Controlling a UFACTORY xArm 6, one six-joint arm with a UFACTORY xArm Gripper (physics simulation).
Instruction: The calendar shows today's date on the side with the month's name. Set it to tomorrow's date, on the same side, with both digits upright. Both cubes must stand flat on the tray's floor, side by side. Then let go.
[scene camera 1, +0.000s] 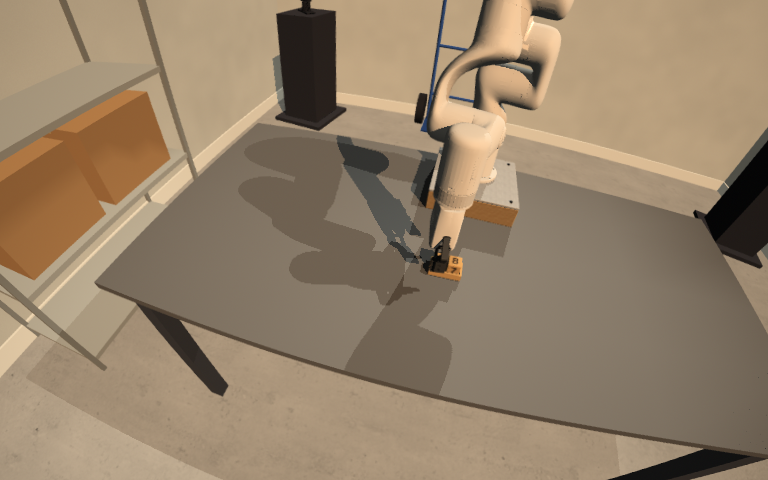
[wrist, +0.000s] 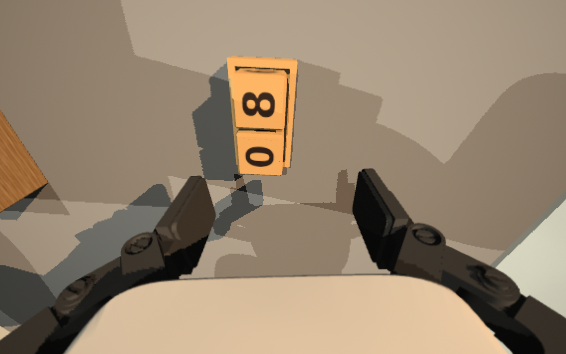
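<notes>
The cube with 8 on top shows a 7 on its front in the scene view. The cube with 0 on top is beside it in the wrist view; the gripper hides it in the scene view. Both sit in the orange tray. In the wrist view the 8 and 0 lie turned a quarter turn. The month's name does not show. My gripper is open and empty, fingers wide apart, near the tray's 0 end. Whether the cubes rest fully flat is hard to tell.
The robot's base block stands behind the tray on the grey table. A shelf unit with orange boxes is at the left. A black pedestal and a blue hand truck stand beyond the table.
</notes>
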